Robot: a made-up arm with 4 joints. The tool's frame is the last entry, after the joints. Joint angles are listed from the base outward.
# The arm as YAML. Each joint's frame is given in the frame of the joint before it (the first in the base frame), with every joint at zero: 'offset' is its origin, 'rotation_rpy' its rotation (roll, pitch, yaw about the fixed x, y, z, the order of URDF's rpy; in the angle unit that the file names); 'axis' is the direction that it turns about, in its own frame. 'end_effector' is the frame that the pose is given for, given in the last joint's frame.
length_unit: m
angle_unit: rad
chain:
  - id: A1
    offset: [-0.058, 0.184, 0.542]
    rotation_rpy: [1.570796, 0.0, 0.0]
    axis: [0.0, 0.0, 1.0]
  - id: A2
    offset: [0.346, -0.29, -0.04]
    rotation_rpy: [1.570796, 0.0, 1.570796]
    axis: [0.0, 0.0, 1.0]
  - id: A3
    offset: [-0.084, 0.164, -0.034]
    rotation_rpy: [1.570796, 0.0, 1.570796]
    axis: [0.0, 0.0, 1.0]
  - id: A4
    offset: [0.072, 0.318, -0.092]
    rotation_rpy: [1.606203, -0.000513, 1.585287]
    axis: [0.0, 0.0, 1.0]
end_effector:
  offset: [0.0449, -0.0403, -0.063]
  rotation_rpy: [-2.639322, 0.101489, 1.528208]
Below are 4 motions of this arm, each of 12 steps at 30 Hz.
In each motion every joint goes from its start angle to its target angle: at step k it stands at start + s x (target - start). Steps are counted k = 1, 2, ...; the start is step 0. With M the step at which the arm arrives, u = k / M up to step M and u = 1 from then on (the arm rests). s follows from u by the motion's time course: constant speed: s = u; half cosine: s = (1 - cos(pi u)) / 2; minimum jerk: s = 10 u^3 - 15 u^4 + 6 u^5.
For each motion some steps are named. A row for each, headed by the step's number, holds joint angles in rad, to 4 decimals.
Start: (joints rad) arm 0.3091 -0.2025 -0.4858 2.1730
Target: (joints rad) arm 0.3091 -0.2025 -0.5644 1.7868
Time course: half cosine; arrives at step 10
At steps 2, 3, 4, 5, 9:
2: 0.3091 -0.2025 -0.4933 2.1361
3: 0.3091 -0.2025 -0.5020 2.0934
4: 0.3091 -0.2025 -0.5130 2.0396
5: 0.3091 -0.2025 -0.5251 1.9799
9: 0.3091 -0.2025 -0.5625 1.7963

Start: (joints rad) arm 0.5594 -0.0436 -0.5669 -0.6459
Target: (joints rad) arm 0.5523 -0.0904 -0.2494 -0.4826
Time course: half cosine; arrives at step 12
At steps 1, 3, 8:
1: 0.5593 -0.0444 -0.5615 -0.6431
3: 0.5584 -0.0505 -0.5204 -0.6220
8: 0.5541 -0.0787 -0.3288 -0.5234

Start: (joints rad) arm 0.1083 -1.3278 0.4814 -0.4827
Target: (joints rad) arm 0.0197 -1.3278 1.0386 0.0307
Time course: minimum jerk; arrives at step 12
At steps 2, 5, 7, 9, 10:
2: 0.1052 -1.3278 0.5012 -0.4645
5: 0.0776 -1.3278 0.6745 -0.3047
7: 0.0504 -1.3278 0.8455 -0.1473
9: 0.0289 -1.3278 0.9809 -0.0224
10: 0.0228 -1.3278 1.0188 0.0125

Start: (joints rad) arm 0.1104 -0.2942 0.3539 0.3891
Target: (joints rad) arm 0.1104 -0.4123 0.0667 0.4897
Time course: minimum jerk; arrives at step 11
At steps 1, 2, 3, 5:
1: 0.1104 -0.2950 0.3520 0.3898
2: 0.1104 -0.2995 0.3410 0.3936
3: 0.1104 -0.3094 0.3169 0.4021
5: 0.1104 -0.3432 0.2346 0.4309

